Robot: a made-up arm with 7 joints.
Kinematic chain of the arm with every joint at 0, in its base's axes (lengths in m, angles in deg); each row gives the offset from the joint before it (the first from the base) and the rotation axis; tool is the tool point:
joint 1: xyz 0 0 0 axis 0 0.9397 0.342
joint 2: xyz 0 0 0 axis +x
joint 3: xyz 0 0 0 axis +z
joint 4: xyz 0.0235 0 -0.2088 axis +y
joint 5: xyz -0.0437 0 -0.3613 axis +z
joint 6: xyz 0 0 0 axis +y
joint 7: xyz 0 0 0 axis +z
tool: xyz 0 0 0
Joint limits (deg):
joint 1: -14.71..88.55
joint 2: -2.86..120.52
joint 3: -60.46..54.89
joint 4: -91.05..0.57
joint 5: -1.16..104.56
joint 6: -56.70..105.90
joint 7: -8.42..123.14
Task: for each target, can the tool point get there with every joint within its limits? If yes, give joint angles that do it. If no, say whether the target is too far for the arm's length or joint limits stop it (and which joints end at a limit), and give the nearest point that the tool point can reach.
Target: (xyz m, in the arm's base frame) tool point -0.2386 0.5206 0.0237
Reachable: yes | joints 76.07 86.40 -26.83 -19.86 16.93 42.02 62.35
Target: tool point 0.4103 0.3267 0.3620
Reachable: no: too far | nearest point 0.3270 0.2934 0.3006 | short by 0.109 m
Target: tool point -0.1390 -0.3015 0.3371
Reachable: no: joint limits stop it (at a limit: joint 1, joint 2, joint 3, joint 4) | nearest point 0.1243 0.0364 0.4385 | short by 0.440 m
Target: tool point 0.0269 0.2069 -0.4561
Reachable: yes | joints 40.27 9.53 16.83 -73.97 12.53 59.30 87.72
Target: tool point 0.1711 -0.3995 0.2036
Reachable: no: joint limits stop it (at a limit: joint 1, joint 2, joint 4) | nearest point 0.2267 -0.3556 -0.1766 | short by 0.387 m
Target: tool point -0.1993 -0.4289 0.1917
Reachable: no: joint limits stop it (at a limit: joint 1, joint 2, joint 4) | nearest point -0.5199 -0.2220 -0.0742 | short by 0.465 m
